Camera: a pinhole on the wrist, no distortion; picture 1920 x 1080 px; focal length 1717.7 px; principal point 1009.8 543.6 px. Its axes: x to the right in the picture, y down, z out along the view. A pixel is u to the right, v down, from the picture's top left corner.
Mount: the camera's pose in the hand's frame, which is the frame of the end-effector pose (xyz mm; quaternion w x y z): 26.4 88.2 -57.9 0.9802 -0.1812 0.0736 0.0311
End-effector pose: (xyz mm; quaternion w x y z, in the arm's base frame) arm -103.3 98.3 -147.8 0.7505 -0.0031 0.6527 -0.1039
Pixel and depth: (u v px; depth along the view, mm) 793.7 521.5 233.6
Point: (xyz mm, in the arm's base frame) 86.1 237.1 -175.4
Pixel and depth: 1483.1 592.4 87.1
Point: -59.3 206.1 -222.5
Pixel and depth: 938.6 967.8 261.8
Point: 98.9 306.9 -201.6
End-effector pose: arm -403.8 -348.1 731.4 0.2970 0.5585 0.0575 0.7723
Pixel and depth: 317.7 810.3 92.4
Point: -431.3 -463.7 798.5
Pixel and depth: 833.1 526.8 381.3
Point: -228.0 -581.3 967.7
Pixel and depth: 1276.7 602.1 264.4
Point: -341.7 -495.8 961.9
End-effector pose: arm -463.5 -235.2 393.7 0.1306 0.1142 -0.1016 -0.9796
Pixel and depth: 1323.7 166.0 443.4
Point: -683.2 -371.5 751.7
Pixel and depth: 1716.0 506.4 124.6
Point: -533.4 -377.9 453.3
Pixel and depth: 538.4 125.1 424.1
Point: -506.3 -295.9 800.3
